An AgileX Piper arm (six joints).
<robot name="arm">
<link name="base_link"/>
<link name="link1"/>
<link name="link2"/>
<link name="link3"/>
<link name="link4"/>
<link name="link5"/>
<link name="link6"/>
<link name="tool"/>
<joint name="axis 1" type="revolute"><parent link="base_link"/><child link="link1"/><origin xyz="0 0 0.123" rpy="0 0 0"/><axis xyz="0 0 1"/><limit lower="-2.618" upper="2.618"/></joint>
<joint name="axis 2" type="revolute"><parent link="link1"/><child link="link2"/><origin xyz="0 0 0" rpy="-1.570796 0 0"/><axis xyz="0 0 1"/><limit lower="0" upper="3.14"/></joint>
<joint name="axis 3" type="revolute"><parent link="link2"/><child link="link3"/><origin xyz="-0.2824 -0.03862 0" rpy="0 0 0"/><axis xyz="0 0 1"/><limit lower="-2.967" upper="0"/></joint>
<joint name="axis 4" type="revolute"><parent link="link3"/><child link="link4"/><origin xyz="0.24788 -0.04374 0" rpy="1.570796 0 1.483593"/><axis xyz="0 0 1"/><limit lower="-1.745" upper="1.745"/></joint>
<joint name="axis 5" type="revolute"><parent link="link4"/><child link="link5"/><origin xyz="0 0 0" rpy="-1.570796 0 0"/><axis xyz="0 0 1"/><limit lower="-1.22" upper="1.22"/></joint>
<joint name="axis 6" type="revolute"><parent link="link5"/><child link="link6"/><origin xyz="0 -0.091 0" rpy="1.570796 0 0"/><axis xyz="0 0 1"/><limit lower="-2.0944" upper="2.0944"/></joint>
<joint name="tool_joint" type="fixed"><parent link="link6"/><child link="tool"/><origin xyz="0 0 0" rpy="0 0 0"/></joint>
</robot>
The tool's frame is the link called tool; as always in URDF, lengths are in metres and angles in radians.
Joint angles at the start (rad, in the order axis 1, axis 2, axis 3, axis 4, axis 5, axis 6):
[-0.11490 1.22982 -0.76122 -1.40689 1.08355 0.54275]
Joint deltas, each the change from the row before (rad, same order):
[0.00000 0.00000 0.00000 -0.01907 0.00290 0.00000]
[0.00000 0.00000 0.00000 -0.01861 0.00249 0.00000]
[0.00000 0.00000 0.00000 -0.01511 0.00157 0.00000]
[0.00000 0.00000 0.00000 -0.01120 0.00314 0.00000]
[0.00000 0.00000 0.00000 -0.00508 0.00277 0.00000]
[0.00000 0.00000 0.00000 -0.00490 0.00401 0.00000]
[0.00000 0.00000 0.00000 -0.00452 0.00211 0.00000]
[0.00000 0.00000 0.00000 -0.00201 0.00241 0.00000]
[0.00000 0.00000 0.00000 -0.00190 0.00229 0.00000]
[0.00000 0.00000 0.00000 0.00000 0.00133 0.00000]
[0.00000 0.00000 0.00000 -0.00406 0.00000 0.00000]
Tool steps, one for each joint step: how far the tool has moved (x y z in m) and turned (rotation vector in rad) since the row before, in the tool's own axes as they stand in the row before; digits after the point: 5 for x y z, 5 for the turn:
[-0.00057 -0.00145 -0.00001 0.01594 -0.00623 -0.00890]
[-0.00059 -0.00140 -0.00001 0.01540 -0.00638 -0.00864]
[-0.00051 -0.00112 -0.00001 0.01228 -0.00557 -0.00699]
[-0.00022 -0.00092 0.00000 0.01013 -0.00245 -0.00516]
[0.00000 -0.00048 0.00000 0.00530 0.00004 -0.00233]
[0.00011 -0.00053 0.00000 0.00581 0.00118 -0.00223]
[-0.00003 -0.00041 0.00000 0.00454 -0.00028 -0.00204]
[0.00010 -0.00025 0.00000 0.00278 0.00114 -0.00091]
[0.00010 -0.00024 0.00000 0.00264 0.00108 -0.00085]
[0.00010 -0.00006 0.00000 0.00069 0.00114 0.00000]
[-0.00017 -0.00028 0.00000 0.00311 -0.00188 -0.00181]

